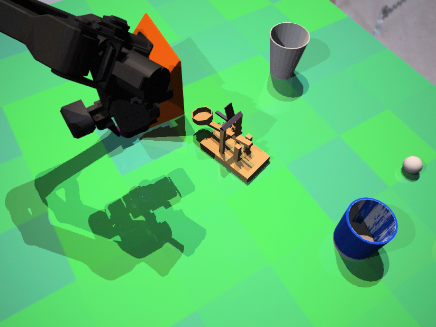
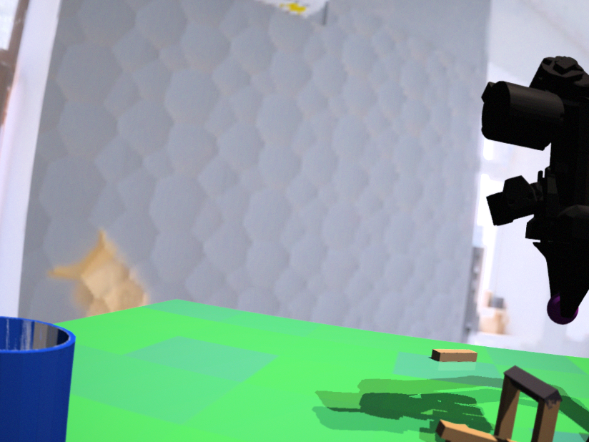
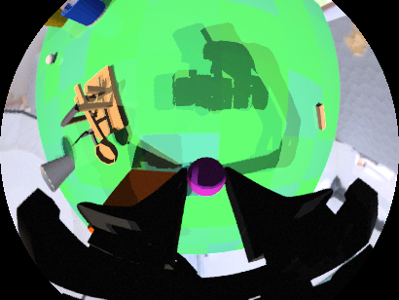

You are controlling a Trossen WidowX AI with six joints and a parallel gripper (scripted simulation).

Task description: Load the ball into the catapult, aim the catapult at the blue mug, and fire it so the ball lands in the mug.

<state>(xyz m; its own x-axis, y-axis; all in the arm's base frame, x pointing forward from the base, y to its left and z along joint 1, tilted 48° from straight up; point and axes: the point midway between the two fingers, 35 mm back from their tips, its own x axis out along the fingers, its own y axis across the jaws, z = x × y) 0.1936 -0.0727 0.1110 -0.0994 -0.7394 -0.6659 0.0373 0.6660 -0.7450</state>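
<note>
Right now my gripper tip is 5 cm short of the wooden catapult, 20 cm to the right of it and 8 cm above it. Also, from my gripper tip: purple ball: 1 cm above; grey cup: 5 cm behind, 46 cm to the left, 10 cm below; small wooden block: 6 cm ahead, 36 cm to the right, 12 cm below.
</note>
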